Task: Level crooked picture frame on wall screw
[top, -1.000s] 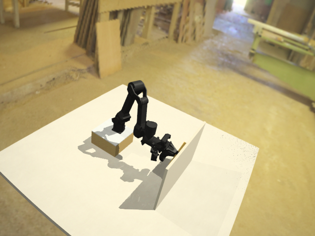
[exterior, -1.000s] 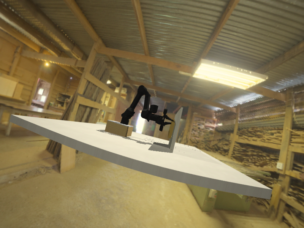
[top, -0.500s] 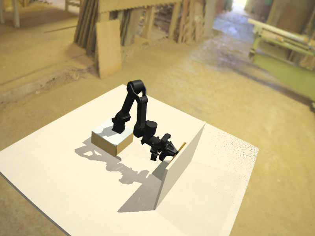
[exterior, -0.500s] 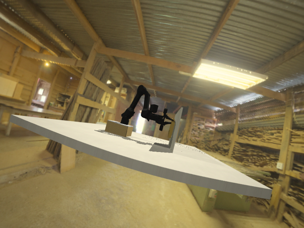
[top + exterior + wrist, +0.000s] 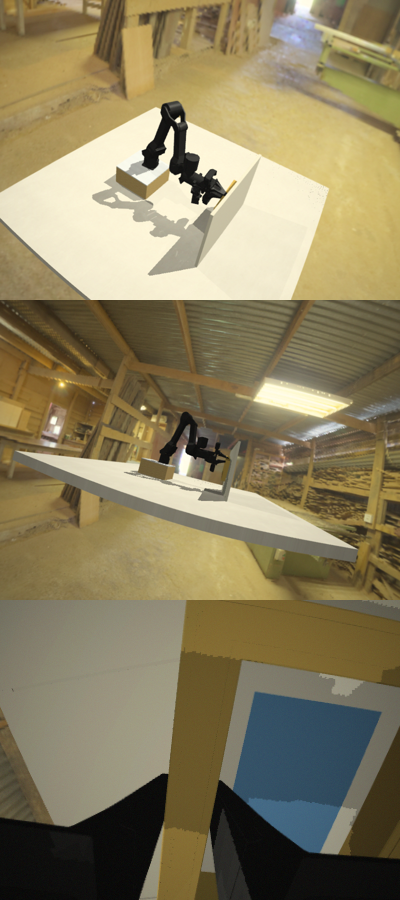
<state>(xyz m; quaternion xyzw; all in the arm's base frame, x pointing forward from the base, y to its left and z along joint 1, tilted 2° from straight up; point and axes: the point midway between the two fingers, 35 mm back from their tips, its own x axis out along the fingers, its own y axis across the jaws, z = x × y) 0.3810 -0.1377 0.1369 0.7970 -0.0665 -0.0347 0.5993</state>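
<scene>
The picture frame lies 10 mm ahead of my gripper tip, 20 mm to the left of it and 50 mm below it. Round my gripper tip: wall panel 20 mm ahead, 20 mm to the left, 60 mm below.
</scene>
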